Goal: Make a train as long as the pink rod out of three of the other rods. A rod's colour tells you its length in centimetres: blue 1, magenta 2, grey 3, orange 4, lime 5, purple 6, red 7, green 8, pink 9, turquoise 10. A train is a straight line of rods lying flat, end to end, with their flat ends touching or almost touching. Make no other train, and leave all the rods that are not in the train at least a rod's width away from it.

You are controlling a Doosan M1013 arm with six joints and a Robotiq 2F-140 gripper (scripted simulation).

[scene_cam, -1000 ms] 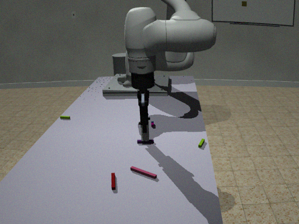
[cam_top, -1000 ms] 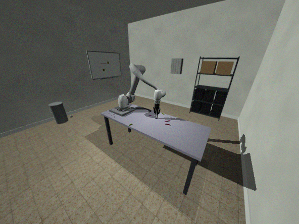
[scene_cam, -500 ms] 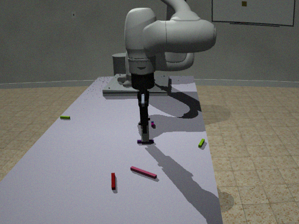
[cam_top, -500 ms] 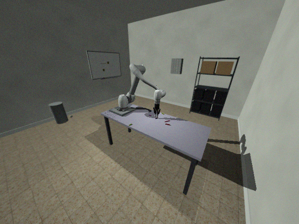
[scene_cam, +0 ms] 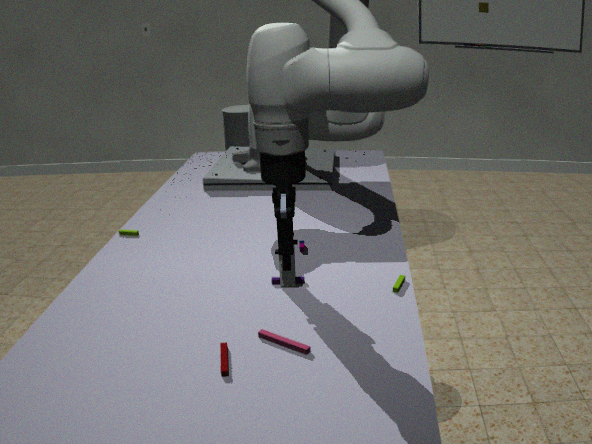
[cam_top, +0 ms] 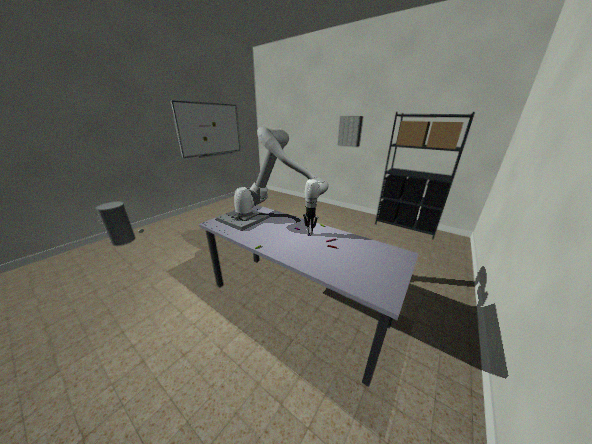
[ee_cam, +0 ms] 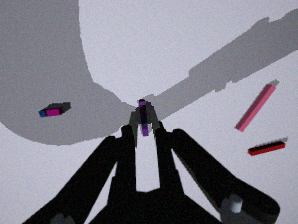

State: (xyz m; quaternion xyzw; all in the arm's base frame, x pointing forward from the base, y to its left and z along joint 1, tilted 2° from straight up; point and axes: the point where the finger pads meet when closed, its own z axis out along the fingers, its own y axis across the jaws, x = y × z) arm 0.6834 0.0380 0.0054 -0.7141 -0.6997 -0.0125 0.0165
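The purple rod lies 30 mm below my hand. From my hand the other things lie so: magenta rod 140 mm behind, 30 mm to the left, 30 mm below; then blue rod 160 mm behind, 30 mm to the left, 30 mm below; then pink rod 190 mm ahead, 30 mm below, 10 mm to the right.
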